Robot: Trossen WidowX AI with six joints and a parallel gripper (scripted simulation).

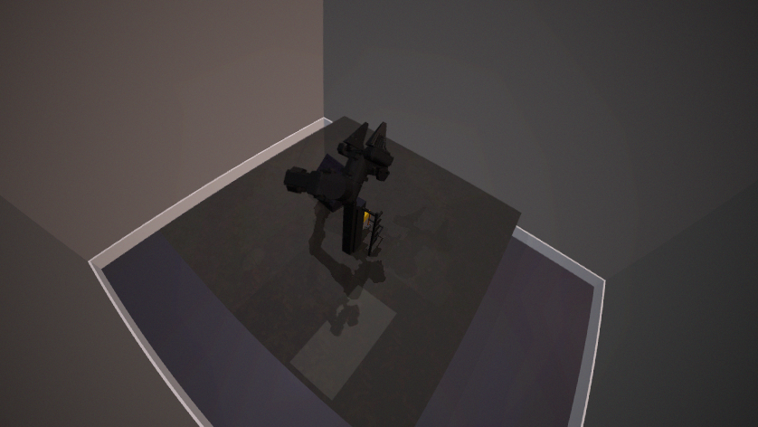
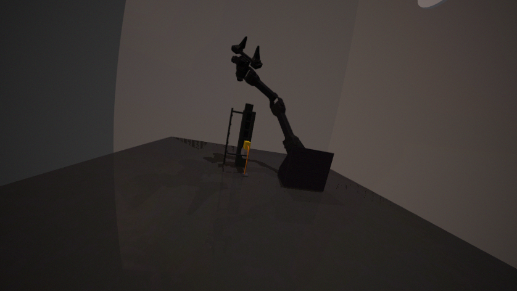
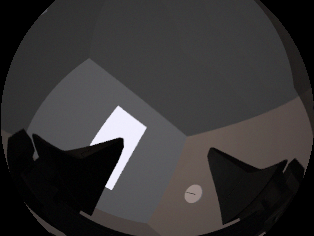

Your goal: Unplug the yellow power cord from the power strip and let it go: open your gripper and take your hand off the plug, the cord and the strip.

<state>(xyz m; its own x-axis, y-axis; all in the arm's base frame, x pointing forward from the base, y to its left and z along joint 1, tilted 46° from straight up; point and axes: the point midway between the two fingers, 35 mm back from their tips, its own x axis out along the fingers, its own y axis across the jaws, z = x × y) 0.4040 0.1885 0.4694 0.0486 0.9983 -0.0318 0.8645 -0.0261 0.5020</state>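
My gripper tip is now 4 cm short of the thin ladder-like rack, 2 cm to the right of it and 50 cm above it.
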